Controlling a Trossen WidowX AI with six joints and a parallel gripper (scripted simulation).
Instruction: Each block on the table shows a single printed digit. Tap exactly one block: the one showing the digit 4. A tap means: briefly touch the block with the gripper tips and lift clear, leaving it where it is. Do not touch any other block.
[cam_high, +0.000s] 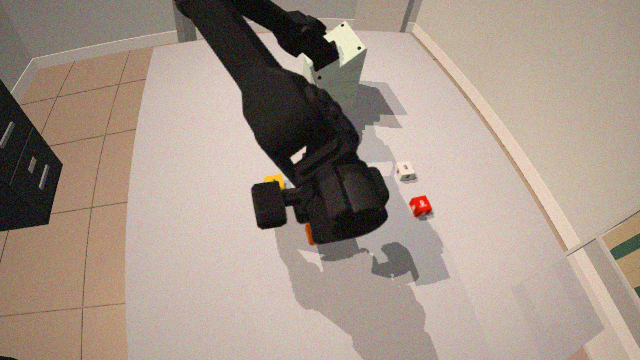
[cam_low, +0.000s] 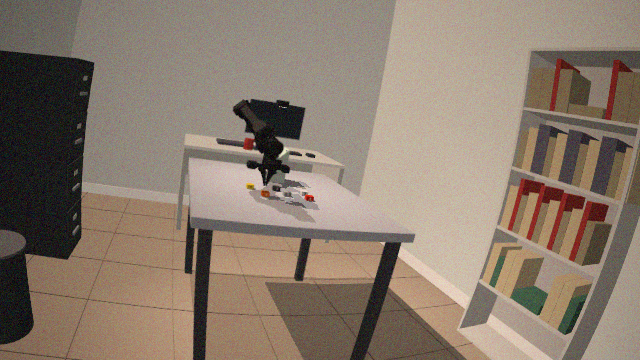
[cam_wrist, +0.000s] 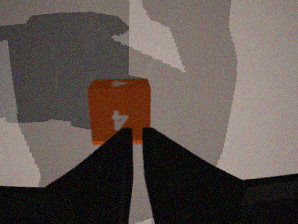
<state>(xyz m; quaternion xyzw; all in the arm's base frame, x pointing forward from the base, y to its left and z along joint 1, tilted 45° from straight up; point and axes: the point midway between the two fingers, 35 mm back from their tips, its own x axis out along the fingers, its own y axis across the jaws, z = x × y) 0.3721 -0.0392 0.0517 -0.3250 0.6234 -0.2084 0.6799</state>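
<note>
Right now my gripper tip is 30 mm above the orange block and 10 mm to the right of it. The rest, counted from my gripper tip: yellow block: 100 mm behind, 60 mm to the right, 30 mm below; black block: 140 mm behind, 70 mm to the left, 30 mm below; grey block: 120 mm to the left, 60 mm behind, 30 mm below.
</note>
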